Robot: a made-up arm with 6 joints. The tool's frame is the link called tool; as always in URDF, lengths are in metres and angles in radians.
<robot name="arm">
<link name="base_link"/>
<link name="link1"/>
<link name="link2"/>
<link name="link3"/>
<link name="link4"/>
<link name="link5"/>
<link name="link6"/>
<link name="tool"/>
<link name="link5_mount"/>
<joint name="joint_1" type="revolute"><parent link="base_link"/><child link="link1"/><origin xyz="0 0 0.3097" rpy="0 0 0"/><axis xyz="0 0 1"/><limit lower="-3.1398" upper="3.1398"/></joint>
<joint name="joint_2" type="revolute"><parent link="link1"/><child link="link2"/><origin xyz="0 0 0" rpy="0 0 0"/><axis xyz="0 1 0"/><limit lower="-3.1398" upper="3.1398"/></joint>
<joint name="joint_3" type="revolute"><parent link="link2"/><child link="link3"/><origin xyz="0 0 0.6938" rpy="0 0 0"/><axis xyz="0 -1 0"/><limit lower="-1.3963" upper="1.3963"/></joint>
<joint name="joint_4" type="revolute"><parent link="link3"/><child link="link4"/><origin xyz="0 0 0" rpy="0 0 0"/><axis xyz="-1 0 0"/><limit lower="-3.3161" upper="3.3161"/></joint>
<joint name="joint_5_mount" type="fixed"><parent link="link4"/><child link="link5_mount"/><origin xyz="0.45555 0 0" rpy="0 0 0"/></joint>
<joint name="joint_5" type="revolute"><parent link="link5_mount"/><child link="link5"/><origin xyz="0.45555 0 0" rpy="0 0 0"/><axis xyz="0 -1 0"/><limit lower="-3.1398" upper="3.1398"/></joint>
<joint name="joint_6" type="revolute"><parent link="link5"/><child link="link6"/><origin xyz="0 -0.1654 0" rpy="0 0 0"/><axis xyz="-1 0 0"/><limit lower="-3.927" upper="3.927"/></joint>
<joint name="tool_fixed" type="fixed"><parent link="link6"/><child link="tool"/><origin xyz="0 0 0" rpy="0 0 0"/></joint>
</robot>
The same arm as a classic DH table. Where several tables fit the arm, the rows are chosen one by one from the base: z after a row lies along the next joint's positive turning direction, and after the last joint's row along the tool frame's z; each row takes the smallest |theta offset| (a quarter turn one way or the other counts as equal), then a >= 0, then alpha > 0; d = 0 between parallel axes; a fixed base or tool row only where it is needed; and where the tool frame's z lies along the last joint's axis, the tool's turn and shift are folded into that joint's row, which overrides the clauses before.
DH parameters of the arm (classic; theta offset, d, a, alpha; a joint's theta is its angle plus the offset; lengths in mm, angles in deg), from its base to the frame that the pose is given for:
joint_1: 0.00 309.7 0.0 -90.00
joint_2: -90.00 0.0 693.8 180.00
joint_3: 0.00 0.0 0.0 -90.00
joint_4: 0.00 -911.1 0.0 90.00
joint_5: 0.00 165.4 0.0 -90.00
joint_6: 90.00 0.0 0.0 90.00
tool (fixed): -90.00 0.0 0.0 0.00
Joint limits (deg, base to tool): -179.90..179.90 -179.90..179.90 -80.00..80.00 -190.00..190.00 -179.90..179.90 -225.00..225.00

